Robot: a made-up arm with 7 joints.
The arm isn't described. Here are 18 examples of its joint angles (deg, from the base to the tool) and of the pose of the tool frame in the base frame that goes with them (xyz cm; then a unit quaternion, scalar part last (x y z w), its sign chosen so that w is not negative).
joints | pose
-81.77 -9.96 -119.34 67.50 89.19 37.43 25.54 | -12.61 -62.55 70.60 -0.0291 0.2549 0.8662 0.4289
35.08 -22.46 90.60 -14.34 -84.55 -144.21 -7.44 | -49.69 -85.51 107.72 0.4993 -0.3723 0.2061 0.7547
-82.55 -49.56 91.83 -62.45 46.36 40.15 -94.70 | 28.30 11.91 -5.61 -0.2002 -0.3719 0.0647 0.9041
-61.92 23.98 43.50 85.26 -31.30 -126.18 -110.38 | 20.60 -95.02 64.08 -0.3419 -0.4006 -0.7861 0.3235
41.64 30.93 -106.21 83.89 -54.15 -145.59 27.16 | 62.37 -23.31 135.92 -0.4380 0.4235 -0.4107 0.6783
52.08 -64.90 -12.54 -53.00 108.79 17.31 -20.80 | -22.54 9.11 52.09 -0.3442 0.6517 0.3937 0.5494
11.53 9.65 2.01 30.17 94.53 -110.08 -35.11 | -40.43 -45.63 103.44 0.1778 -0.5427 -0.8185 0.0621
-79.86 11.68 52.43 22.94 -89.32 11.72 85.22 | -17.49 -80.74 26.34 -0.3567 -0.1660 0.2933 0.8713
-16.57 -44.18 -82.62 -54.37 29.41 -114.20 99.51 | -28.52 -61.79 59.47 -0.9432 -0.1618 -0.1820 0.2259
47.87 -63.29 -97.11 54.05 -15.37 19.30 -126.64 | -67.80 -68.58 80.09 0.6637 -0.6667 0.1493 0.3044
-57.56 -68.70 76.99 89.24 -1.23 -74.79 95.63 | 52.38 -27.45 -5.58 0.3094 -0.9491 0.0547 0.0216
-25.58 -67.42 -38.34 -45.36 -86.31 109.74 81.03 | 0.00 -61.04 14.31 0.6295 0.1632 0.4547 0.6085
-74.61 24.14 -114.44 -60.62 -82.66 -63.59 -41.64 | 12.26 -23.37 43.46 0.2683 0.5740 -0.2407 0.7353
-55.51 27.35 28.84 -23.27 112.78 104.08 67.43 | 3.29 -52.31 20.72 0.4804 -0.2526 0.7678 0.3404
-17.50 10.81 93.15 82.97 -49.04 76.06 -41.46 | 0.07 -59.12 35.05 0.3774 0.7283 -0.1174 0.5598
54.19 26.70 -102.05 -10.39 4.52 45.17 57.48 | 15.82 -12.29 106.52 -0.6968 -0.0582 -0.1701 0.6943
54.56 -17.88 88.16 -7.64 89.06 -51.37 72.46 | 0.47 -43.31 113.60 -0.2441 0.3664 -0.8873 0.1372
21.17 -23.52 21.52 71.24 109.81 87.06 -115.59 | -62.44 -31.67 67.07 0.4306 -0.6857 0.1810 0.5583
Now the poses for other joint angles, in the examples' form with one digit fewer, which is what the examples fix.
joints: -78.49 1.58 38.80 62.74 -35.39 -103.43 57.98
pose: 23.7 -88.0 32.2 0.155 0.867 -0.428 0.202
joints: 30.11 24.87 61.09 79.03 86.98 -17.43 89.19
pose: -18.7 -69.2 119.9 0.545 0.478 -0.688 0.038
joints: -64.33 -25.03 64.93 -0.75 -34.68 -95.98 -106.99
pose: -1.8 -103.3 33.3 0.685 0.032 0.725 0.071
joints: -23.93 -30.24 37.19 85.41 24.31 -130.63 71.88
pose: 15.0 -65.7 29.2 -0.082 0.890 -0.058 0.445
